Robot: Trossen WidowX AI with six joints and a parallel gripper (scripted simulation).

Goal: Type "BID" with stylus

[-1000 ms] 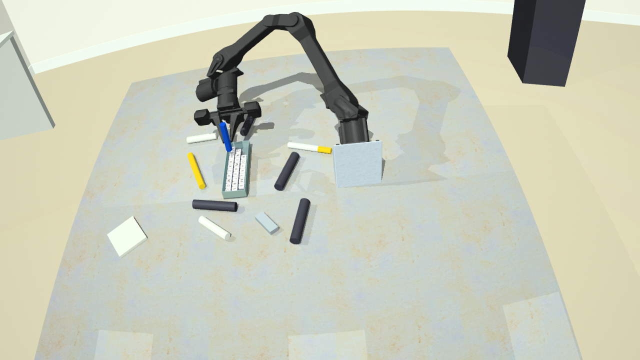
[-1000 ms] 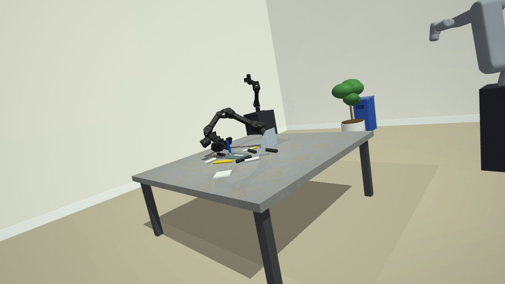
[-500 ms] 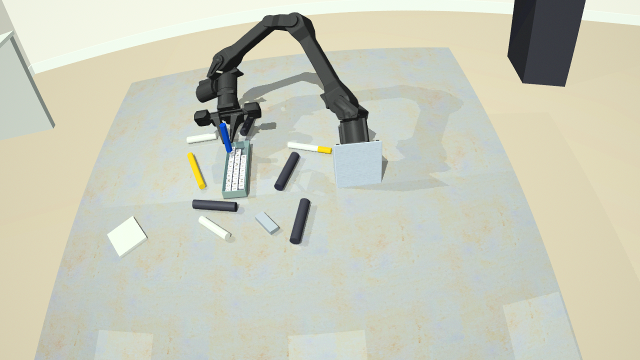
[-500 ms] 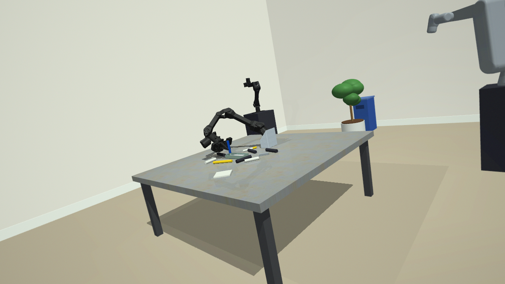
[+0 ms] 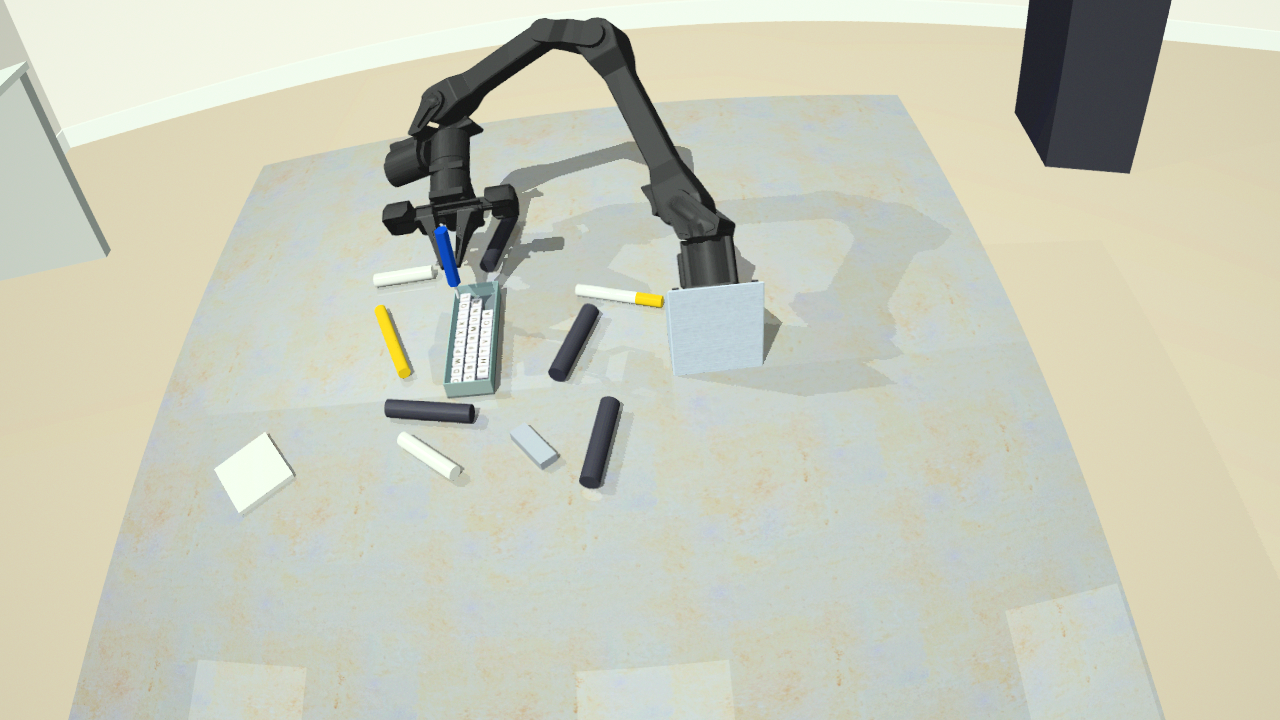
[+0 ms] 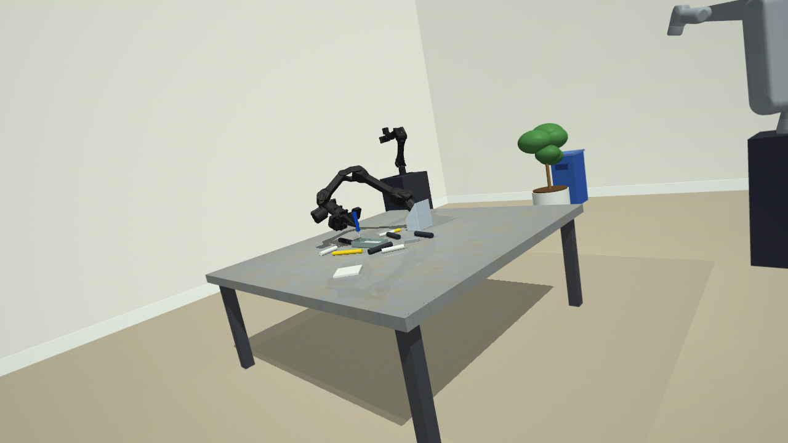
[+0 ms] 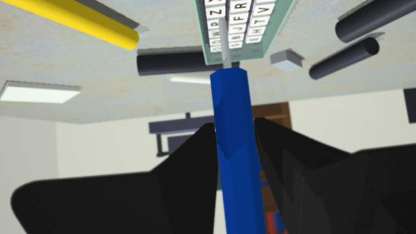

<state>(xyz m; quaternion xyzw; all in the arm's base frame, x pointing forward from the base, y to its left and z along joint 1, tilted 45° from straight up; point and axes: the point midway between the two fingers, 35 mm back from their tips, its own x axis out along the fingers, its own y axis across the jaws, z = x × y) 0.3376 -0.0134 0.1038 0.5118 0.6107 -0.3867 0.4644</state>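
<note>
The green keyboard tray is 9 cm below my gripper tip, 4 cm to the left of it and 2 cm behind it. From my gripper tip the other things lie so: grey stylus tip 5 cm below; then yellow cylinder 10 cm ahead, 9 cm below, 4 cm to the left; then blue stylus 1 cm below.
</note>
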